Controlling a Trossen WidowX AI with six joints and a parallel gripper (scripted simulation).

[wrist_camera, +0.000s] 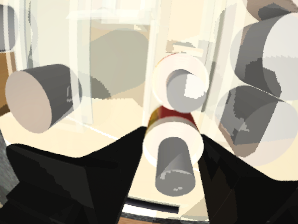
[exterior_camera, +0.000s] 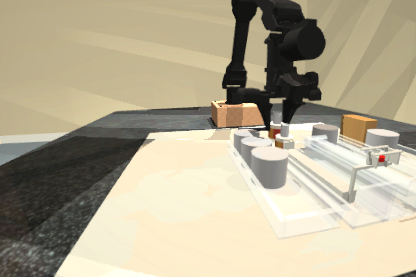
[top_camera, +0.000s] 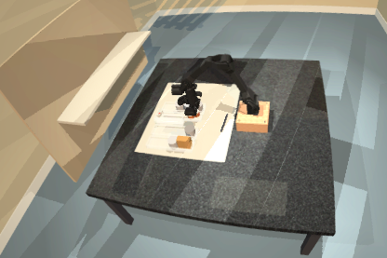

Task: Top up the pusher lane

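Now: gripper tip 50 mm short of the cream mat, 20 mm to the left of it and 50 mm above it. Also, from my gripper tip: box: 10 mm behind, 220 mm to the left, 10 mm below; then red dot: 220 mm ahead, 60 mm to the left, 20 mm above.
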